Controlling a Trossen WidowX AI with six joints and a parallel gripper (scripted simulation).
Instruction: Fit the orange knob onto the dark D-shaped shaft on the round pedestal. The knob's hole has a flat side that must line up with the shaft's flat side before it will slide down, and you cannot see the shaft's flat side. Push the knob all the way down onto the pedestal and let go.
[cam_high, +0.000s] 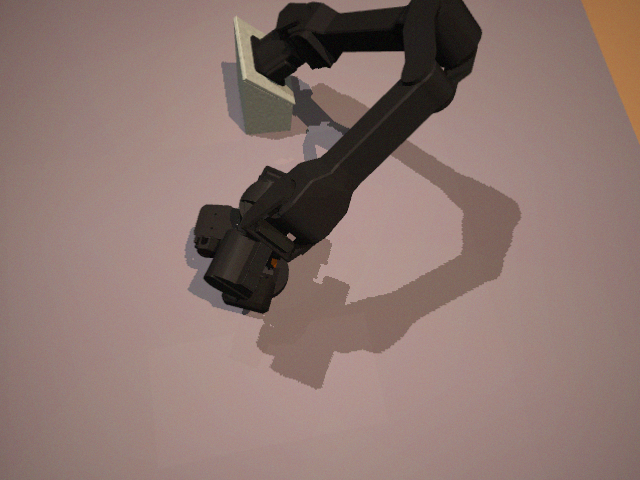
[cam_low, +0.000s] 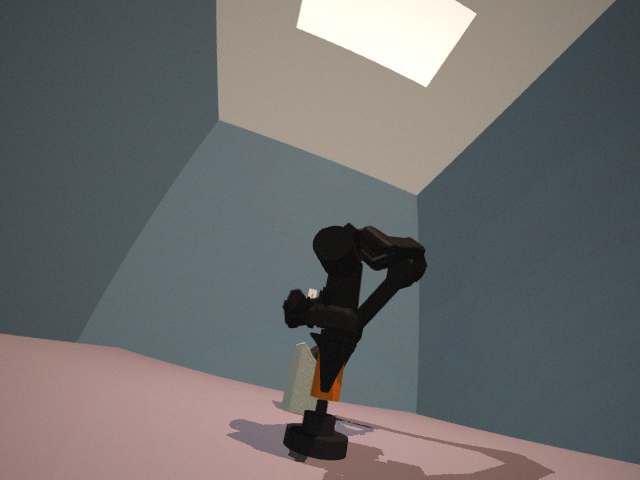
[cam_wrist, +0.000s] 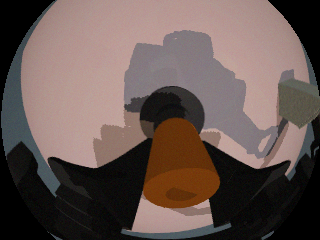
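Right now my gripper tip is 20 mm below the orange knob. Round my gripper tip: round pedestal 40 mm below.
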